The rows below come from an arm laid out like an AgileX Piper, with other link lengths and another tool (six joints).
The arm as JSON. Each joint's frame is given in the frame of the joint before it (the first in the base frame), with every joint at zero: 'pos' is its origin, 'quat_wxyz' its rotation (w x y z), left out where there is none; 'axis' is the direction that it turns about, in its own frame. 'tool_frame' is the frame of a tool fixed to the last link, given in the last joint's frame.
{
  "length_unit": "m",
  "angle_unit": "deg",
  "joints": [
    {
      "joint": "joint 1",
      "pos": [
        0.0,
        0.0,
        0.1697
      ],
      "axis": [
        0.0,
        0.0,
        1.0
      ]
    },
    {
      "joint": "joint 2",
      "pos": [
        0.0,
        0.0,
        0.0
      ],
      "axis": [
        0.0,
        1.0,
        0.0
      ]
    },
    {
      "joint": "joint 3",
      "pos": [
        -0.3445,
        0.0,
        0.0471
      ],
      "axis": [
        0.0,
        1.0,
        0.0
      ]
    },
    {
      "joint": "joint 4",
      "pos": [
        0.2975,
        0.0,
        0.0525
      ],
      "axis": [
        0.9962,
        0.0,
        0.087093
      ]
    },
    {
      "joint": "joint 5",
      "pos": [
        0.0,
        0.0,
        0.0
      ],
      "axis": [
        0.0,
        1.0,
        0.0
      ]
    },
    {
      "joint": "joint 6",
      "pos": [
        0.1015,
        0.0,
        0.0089
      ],
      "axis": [
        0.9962,
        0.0,
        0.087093
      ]
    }
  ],
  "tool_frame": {
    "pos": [
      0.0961,
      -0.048,
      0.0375
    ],
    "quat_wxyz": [
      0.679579,
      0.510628,
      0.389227,
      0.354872
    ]
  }
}
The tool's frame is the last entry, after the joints.
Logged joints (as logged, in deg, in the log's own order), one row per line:
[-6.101 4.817 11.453 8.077 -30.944 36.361]
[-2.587 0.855 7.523 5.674 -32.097 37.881]
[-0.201 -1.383 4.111 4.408 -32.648 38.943]
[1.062 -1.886 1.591 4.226 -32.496 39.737]
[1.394 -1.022 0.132 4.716 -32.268 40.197]
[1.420 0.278 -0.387 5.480 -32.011 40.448]
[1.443 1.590 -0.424 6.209 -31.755 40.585]
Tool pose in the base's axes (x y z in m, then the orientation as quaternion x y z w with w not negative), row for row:
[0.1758 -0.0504 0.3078 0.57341 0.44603 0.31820 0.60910]
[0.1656 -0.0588 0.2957 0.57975 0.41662 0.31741 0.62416]
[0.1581 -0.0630 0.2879 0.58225 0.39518 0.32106 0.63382]
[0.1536 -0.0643 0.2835 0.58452 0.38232 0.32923 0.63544]
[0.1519 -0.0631 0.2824 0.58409 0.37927 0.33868 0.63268]
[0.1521 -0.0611 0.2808 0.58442 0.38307 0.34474 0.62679]
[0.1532 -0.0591 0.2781 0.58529 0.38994 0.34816 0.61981]
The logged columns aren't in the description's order. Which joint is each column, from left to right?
Columns, left to right: joint 3, joint 1, joint 2, joint 5, joint 4, joint 6.
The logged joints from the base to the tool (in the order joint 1, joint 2, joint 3, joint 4, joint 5, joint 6), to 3 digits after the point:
[4.817 11.453 -6.101 -30.944 8.077 36.361]
[0.855 7.523 -2.587 -32.097 5.674 37.881]
[-1.383 4.111 -0.201 -32.648 4.408 38.943]
[-1.886 1.591 1.062 -32.496 4.226 39.737]
[-1.022 0.132 1.394 -32.268 4.716 40.197]
[0.278 -0.387 1.420 -32.011 5.480 40.448]
[1.590 -0.424 1.443 -31.755 6.209 40.585]

